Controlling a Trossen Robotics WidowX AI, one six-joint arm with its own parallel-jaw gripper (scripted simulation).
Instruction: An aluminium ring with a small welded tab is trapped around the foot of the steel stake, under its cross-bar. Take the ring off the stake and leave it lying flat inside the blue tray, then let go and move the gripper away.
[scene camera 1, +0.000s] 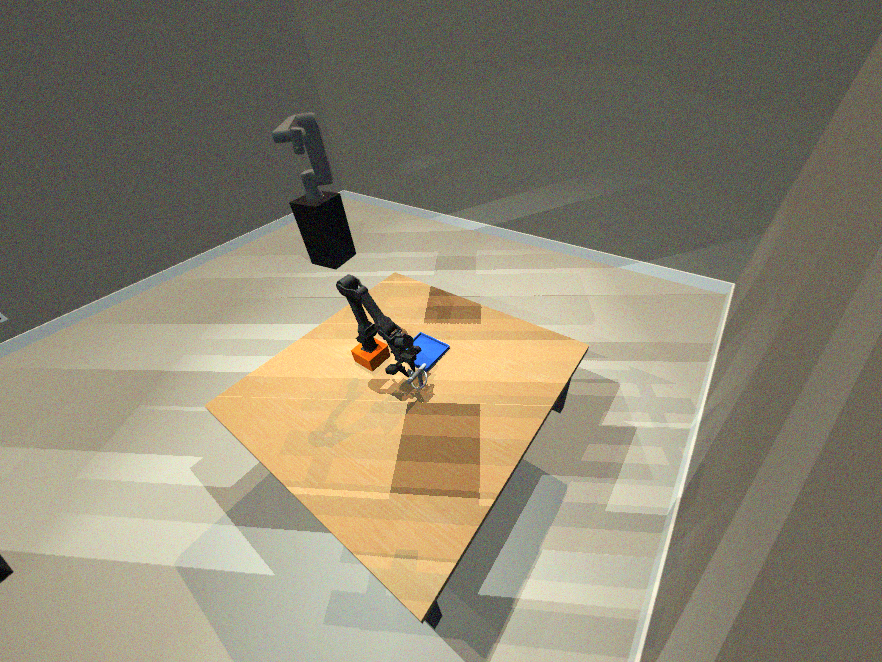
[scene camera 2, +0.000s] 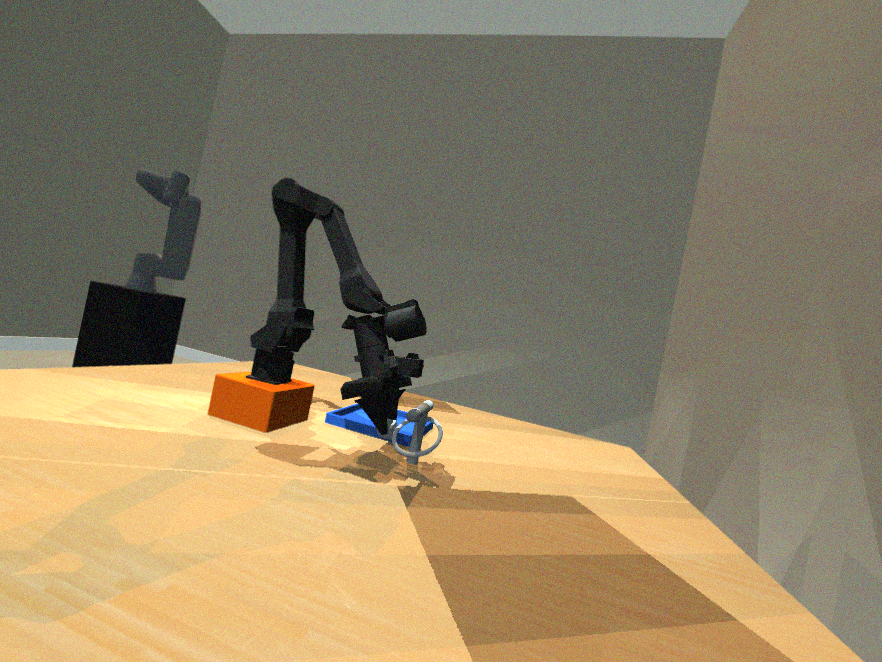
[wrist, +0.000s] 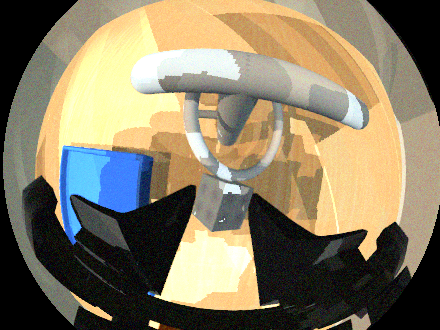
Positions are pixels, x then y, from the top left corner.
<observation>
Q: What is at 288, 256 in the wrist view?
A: My gripper.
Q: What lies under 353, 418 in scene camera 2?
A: A blue tray.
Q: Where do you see an aluminium ring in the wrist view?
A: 220, 205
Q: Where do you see an aluminium ring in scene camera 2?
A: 393, 428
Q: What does my gripper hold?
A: An aluminium ring.
</observation>
